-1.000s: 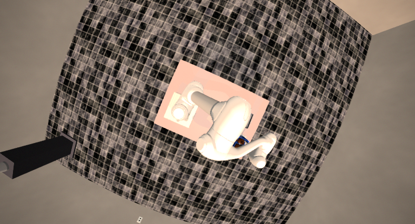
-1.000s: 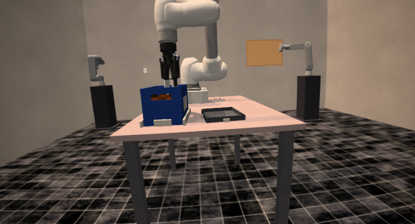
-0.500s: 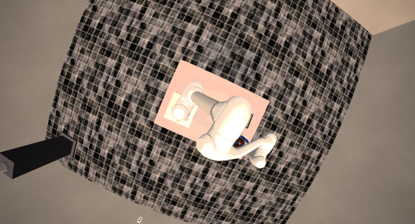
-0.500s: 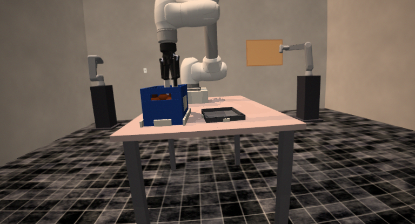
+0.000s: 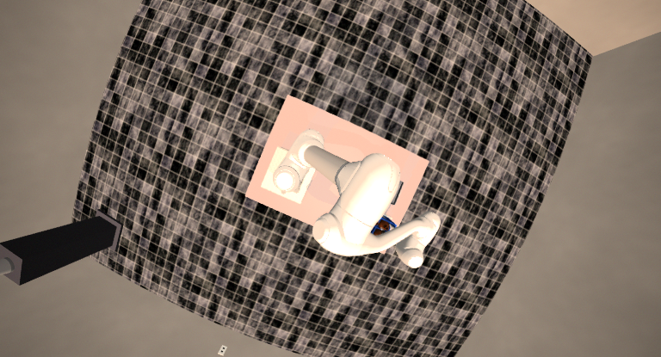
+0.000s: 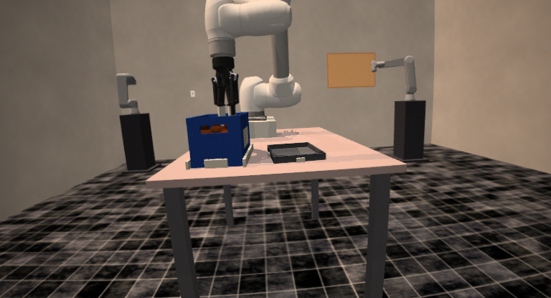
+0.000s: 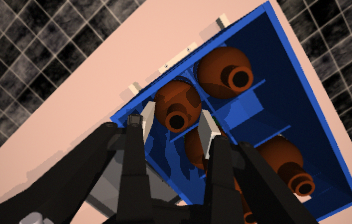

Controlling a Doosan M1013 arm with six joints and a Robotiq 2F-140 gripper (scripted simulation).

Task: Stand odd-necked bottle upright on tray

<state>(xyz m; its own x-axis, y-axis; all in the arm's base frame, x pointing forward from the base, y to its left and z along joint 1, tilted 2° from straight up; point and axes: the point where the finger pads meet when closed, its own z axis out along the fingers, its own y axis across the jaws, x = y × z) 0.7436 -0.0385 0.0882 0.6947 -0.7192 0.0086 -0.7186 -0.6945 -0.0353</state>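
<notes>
The blue crate lies 90 mm behind my hand, 40 mm to the right of it and 90 mm below it. Round my hand: dark tray (90 mm behind, 240 mm to the left, 160 mm below); bottle (180 mm behind, 90 mm below).
</notes>
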